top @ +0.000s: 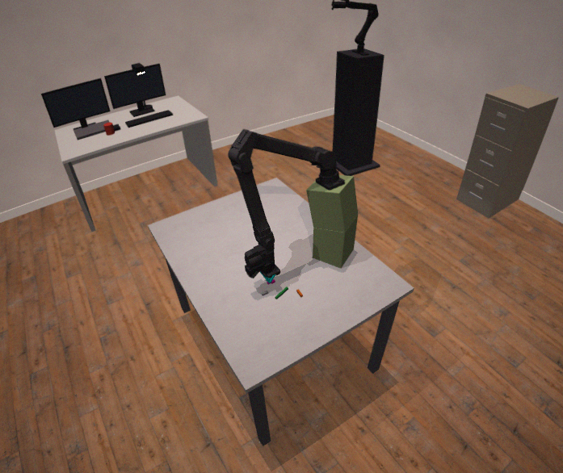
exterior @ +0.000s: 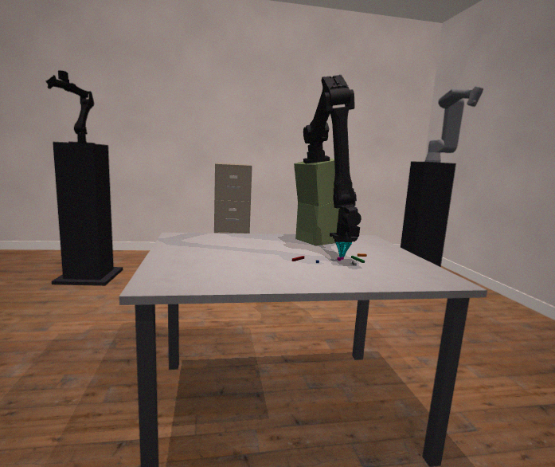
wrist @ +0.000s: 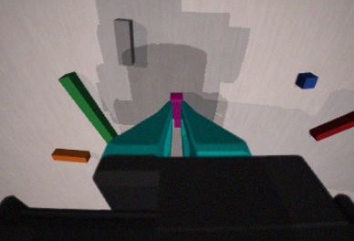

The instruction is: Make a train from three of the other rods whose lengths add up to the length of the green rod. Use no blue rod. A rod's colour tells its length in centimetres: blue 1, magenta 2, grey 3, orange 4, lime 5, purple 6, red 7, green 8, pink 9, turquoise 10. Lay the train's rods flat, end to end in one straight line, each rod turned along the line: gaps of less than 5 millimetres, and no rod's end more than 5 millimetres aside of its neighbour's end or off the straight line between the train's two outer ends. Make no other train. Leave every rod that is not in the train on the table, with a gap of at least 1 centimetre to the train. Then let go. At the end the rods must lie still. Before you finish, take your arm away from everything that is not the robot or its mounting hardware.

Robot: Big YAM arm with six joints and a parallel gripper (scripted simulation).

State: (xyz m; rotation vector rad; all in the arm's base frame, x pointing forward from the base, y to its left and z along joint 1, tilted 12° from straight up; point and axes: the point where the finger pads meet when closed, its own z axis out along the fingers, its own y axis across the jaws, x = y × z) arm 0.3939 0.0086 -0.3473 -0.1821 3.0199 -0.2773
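Now: hand 40 mm to the right of the grey rod, 40 mm short of it and 20 mm above it. From my hand the other things lie so: orange rod 120 mm to the left, 90 mm behind, 20 mm below; green rod 80 mm to the left, 20 mm below, 20 mm behind; small blue rod 110 mm to the right, 30 mm ahead, 20 mm below.
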